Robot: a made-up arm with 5 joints.
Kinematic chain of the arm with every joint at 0, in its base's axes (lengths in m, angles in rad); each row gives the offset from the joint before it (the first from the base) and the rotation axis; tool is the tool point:
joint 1: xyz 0 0 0.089 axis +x
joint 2: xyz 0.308 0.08 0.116 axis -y
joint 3: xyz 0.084 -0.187 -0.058 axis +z
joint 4: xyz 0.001 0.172 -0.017 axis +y
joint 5: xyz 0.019 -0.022 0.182 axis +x
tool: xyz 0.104 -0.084 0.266
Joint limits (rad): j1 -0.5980..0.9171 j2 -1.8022..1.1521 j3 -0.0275..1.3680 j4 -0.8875..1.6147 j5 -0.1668..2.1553
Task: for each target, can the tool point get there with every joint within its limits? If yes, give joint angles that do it. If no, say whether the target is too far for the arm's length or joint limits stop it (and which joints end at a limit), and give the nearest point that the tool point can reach.
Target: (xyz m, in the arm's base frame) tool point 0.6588 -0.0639 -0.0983
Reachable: yes | joints -0.0694 -0.9792 0.2207 0.7861 0.3743
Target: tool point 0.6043 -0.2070 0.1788
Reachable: yes | joints 0.6665 0.0956 0.6293 0.3386 1.2720
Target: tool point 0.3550 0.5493 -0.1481
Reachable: no: joint limits stop it (at a limit: joint 1, joint 4, joint 5) | nearest point 0.3453 0.3988 -0.1084 | short by 0.156 m
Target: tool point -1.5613 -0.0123 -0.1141
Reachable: no: too far | nearest point -0.0714 -0.1500 0.0502 | short by 1.505 m
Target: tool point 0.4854 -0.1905 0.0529
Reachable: yes | joints -0.2206 -0.2752 0.2141 0.9081 1.7331
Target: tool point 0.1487 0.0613 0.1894
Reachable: no: joint limits stop it (at a limit: joint 1, joint 2, joint 3, joint 5) | nearest point 0.1218 0.0005 0.1228 | short by 0.094 m
